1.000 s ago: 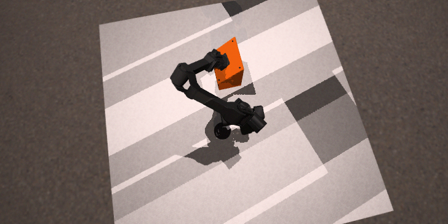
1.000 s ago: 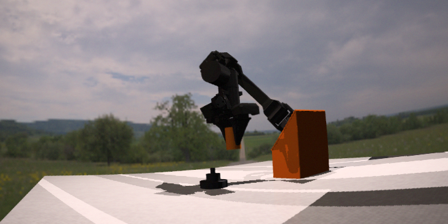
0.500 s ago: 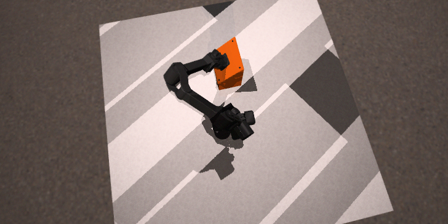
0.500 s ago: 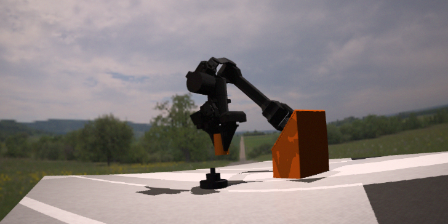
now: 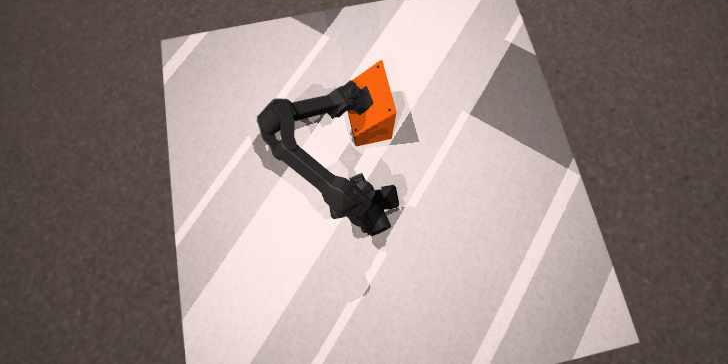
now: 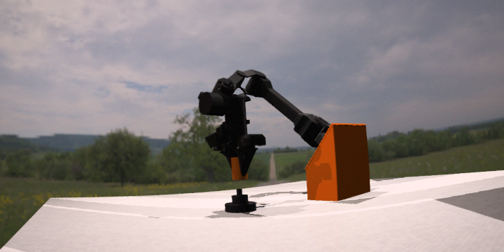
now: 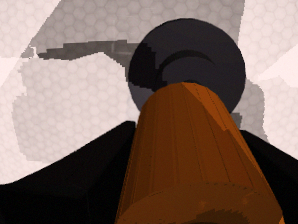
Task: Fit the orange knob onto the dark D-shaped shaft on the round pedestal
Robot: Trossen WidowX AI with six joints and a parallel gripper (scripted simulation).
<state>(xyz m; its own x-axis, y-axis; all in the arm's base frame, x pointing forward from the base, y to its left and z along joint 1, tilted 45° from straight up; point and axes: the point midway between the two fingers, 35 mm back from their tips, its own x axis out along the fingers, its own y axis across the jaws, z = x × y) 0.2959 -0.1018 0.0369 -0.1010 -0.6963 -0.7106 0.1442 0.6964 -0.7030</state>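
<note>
Right now my gripper tip is 70 mm above the dark pedestal with shaft and 10 mm to the left of it. From my gripper tip the other things lie so: orange knob (20 mm above).
</note>
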